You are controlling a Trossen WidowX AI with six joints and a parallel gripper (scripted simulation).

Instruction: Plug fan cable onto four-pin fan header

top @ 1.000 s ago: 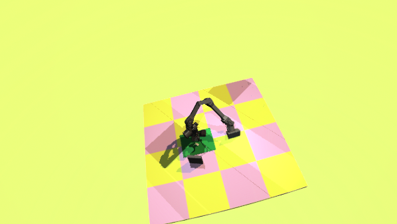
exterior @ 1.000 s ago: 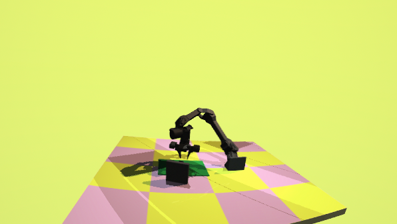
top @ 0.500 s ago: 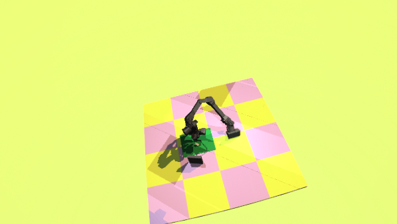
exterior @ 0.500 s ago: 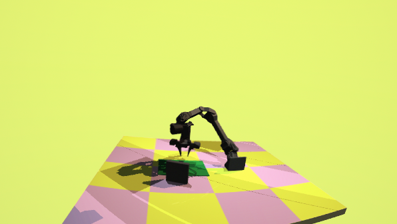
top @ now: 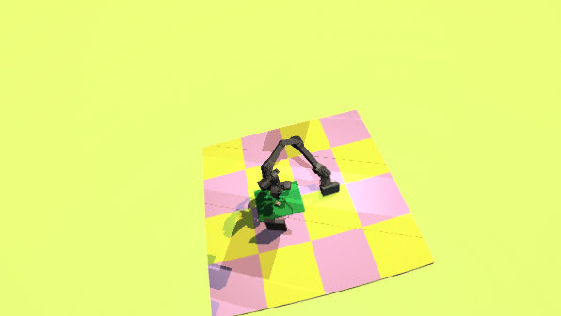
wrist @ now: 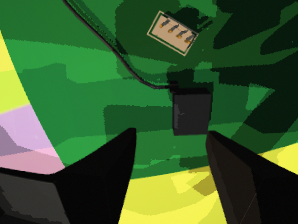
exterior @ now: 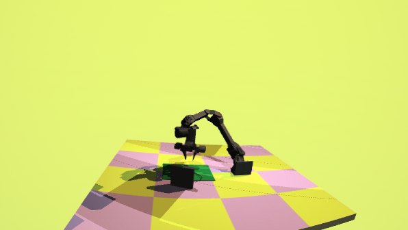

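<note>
Now: gripper tip 20 mm short of the dark fan plug, 20 mm to the left of it and 60 mm above it. Round my gripper tip: black fan (70 mm ahead, 210 mm to the left, 10 mm below); then pale four-pin header (20 mm ahead, 50 mm to the left, 70 mm below); then green board (10 mm ahead, 30 mm to the left, 80 mm below).
</note>
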